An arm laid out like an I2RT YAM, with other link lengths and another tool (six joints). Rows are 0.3 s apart.
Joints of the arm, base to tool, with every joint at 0 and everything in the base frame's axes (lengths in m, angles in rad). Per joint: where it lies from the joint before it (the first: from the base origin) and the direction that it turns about. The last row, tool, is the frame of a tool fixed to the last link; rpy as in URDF.
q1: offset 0 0 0.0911 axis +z
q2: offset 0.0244 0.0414 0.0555 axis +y
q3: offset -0.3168 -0.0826 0 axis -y
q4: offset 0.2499 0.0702 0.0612 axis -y
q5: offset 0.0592 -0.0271 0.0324 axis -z
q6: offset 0.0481 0 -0.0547 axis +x
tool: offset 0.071 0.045 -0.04 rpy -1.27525 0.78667 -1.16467
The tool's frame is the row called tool.
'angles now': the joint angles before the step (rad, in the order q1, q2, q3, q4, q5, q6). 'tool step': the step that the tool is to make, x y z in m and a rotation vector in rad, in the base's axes. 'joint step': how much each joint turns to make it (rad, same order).
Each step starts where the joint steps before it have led.
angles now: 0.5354 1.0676 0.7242 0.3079 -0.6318 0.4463
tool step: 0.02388 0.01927 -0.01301 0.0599 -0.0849 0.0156
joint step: 0.0153 0.1287 -0.0462 0.2840 -0.0002 0.0092
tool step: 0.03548 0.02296 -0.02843 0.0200 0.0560 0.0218
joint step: -0.0031 0.2133 0.0061 0.2058 -0.0214 0.0599
